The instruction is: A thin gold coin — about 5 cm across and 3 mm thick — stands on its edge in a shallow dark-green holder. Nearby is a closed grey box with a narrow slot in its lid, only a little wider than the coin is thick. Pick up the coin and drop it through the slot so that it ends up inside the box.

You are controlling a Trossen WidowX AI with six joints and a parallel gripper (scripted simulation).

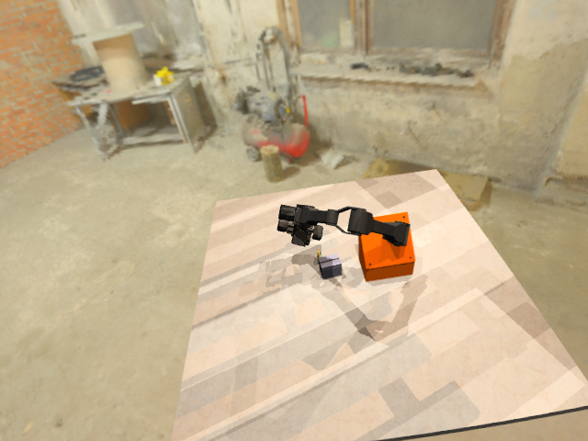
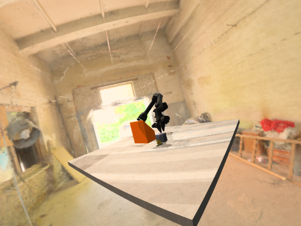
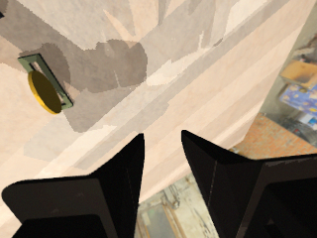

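The gold coin is 10 cm below my gripper tip, 9 cm behind it and 3 cm to the left of it.
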